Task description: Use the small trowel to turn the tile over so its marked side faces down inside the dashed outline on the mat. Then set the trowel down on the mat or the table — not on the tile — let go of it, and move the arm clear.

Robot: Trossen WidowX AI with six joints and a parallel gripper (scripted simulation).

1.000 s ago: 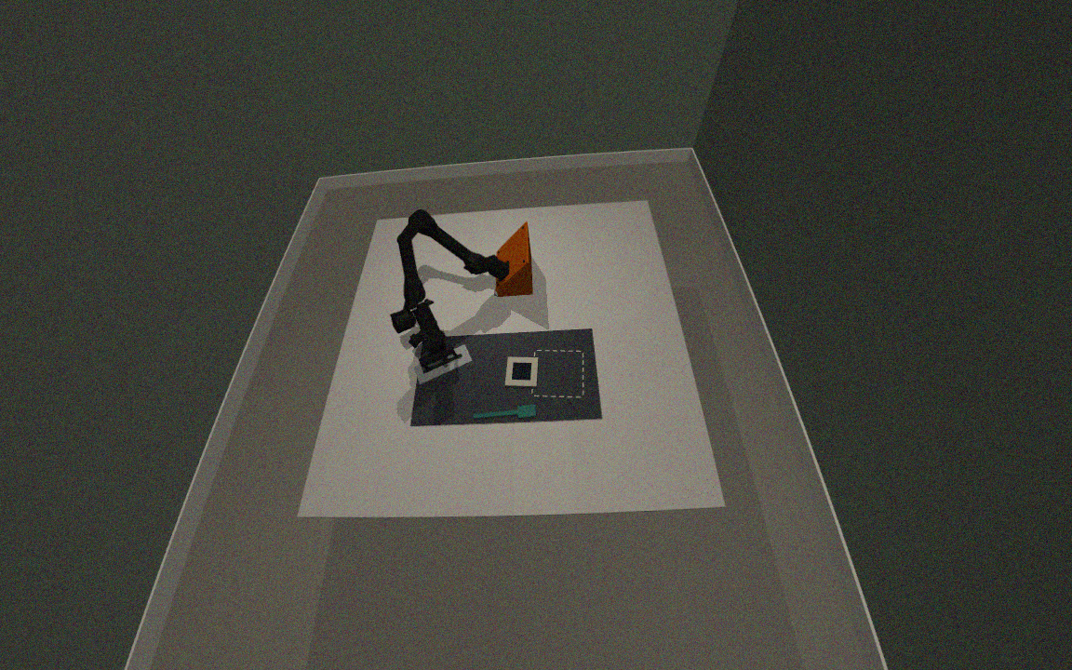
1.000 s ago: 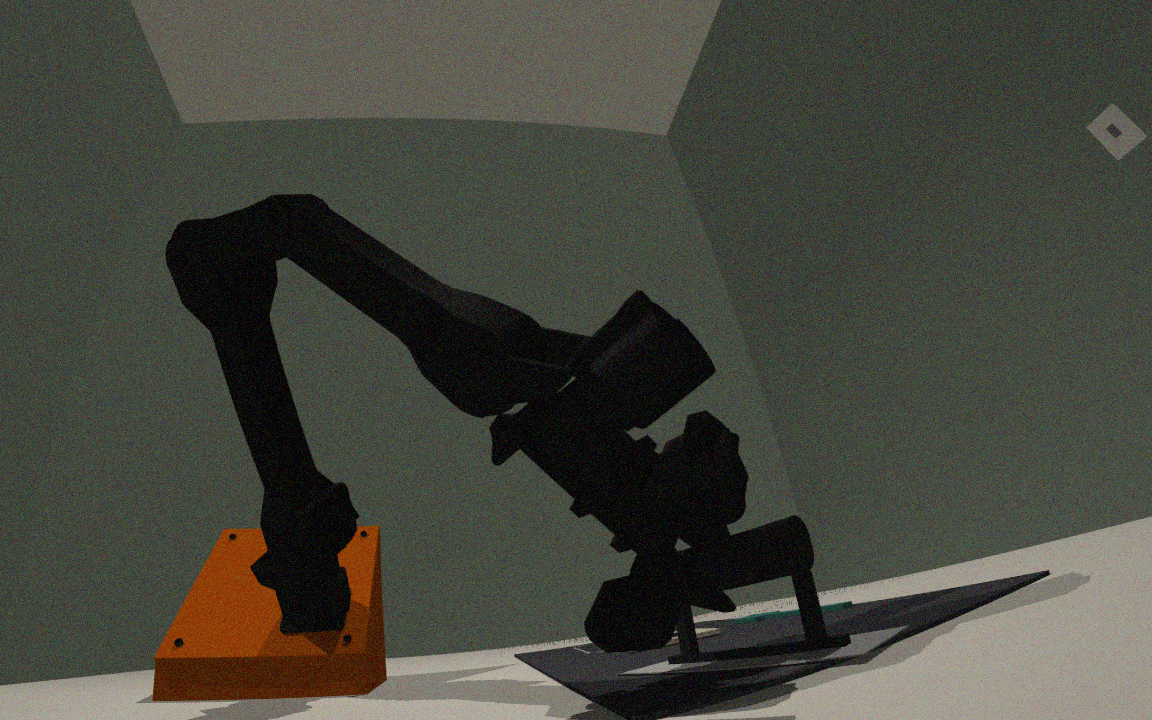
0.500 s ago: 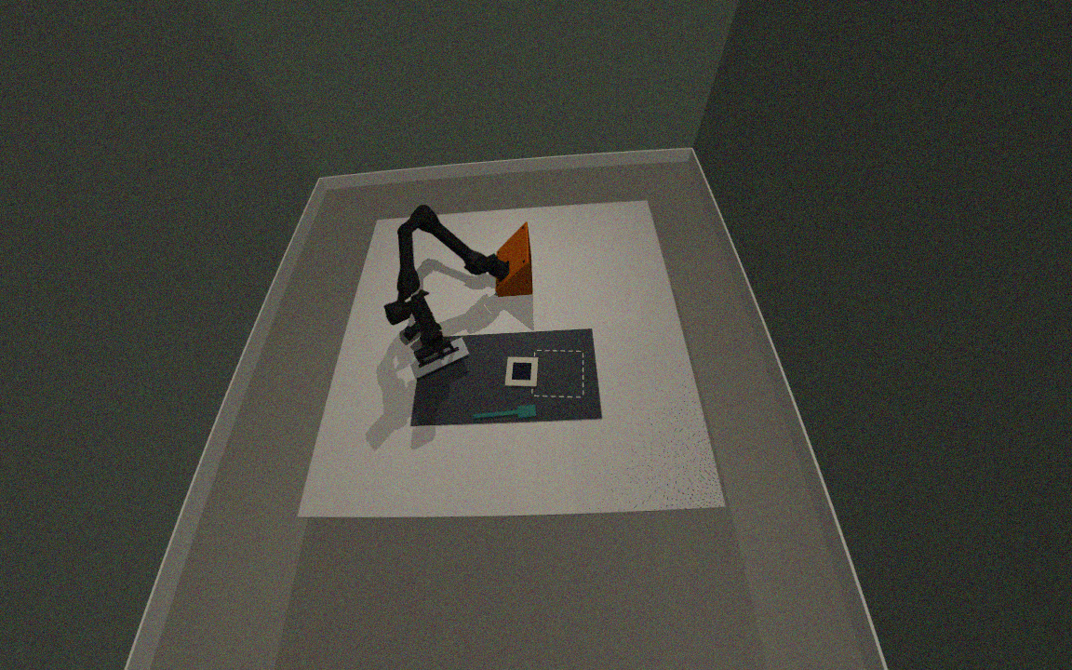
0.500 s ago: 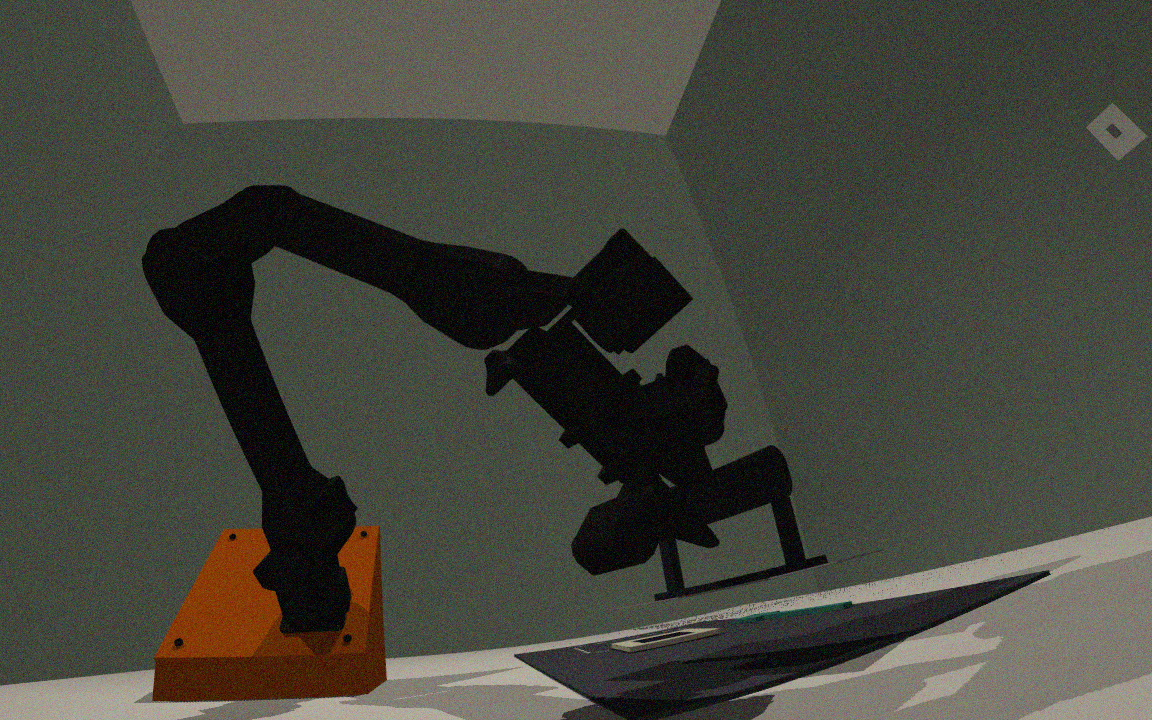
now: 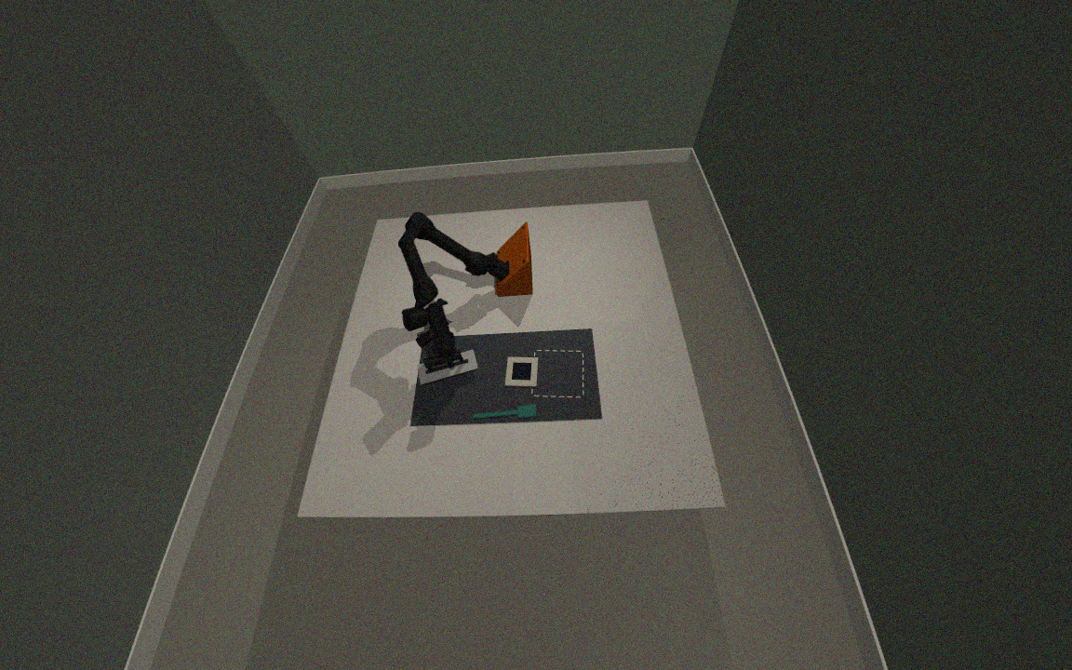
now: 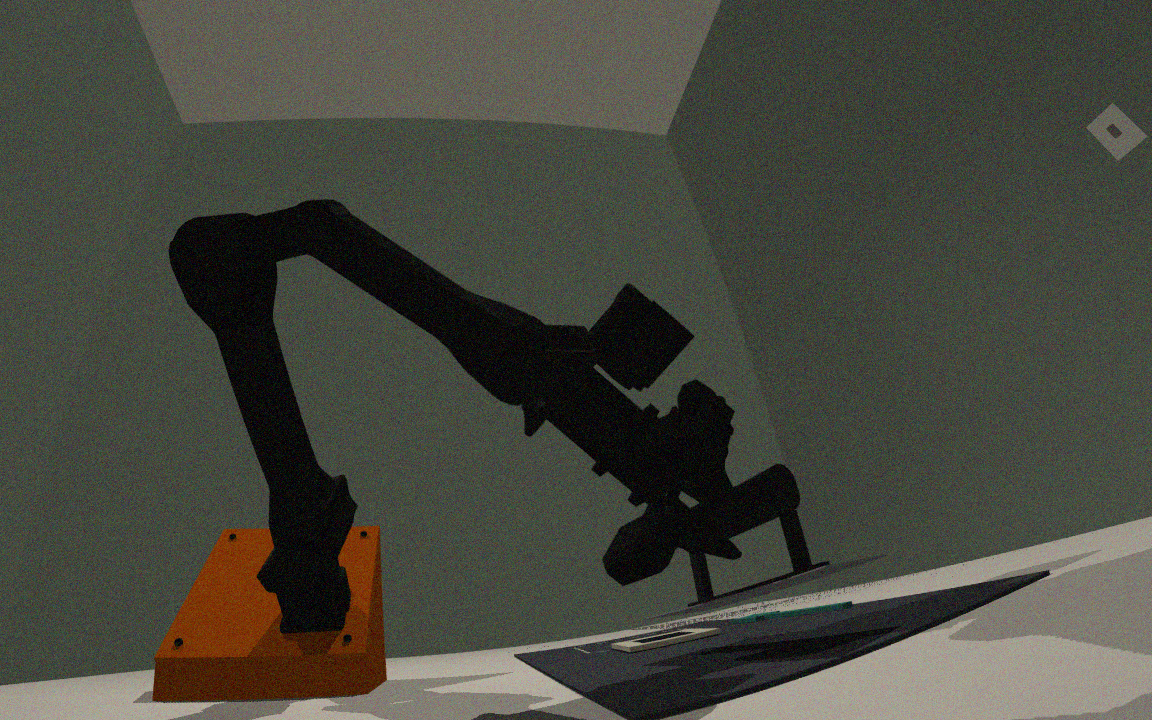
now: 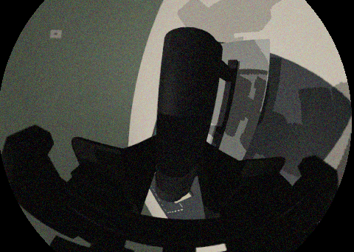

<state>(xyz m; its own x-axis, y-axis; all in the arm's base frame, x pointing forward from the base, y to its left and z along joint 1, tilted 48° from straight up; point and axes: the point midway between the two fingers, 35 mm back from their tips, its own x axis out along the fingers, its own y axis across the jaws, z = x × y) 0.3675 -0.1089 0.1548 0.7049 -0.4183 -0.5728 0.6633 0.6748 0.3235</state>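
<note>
Now: gripper tip 230 mm to the right of the white tile and 90 mm above it. Also, from my gripper tip: black-handled float 30 mm behind, 10 mm below; then green trowel 190 mm to the left, 150 mm ahead, 90 mm below.
</note>
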